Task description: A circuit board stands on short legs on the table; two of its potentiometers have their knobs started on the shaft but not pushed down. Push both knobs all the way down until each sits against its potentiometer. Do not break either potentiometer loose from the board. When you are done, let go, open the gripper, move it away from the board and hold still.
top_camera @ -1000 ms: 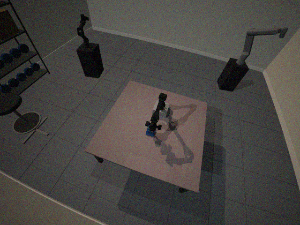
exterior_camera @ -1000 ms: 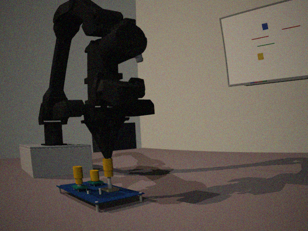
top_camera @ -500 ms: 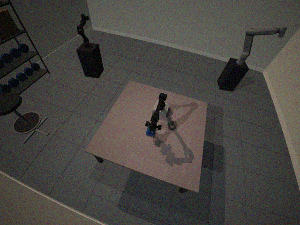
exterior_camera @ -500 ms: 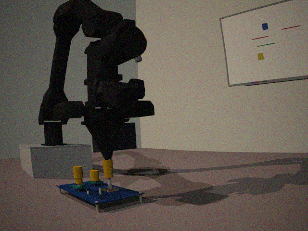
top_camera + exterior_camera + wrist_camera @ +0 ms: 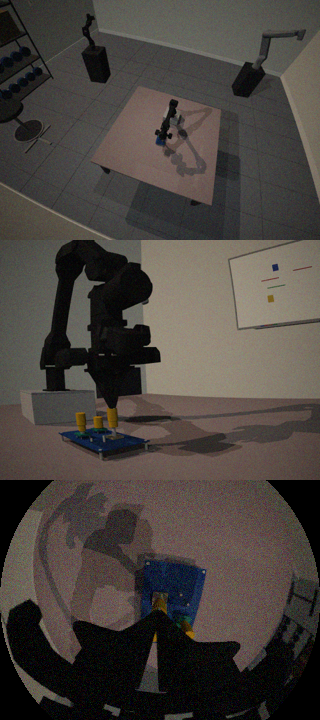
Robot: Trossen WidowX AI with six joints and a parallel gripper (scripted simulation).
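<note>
The knob lies 1 cm below my gripper tip. Also, from my gripper tip: green potentiometer: 4 cm to the right, 4 cm behind, 3 cm below.
</note>
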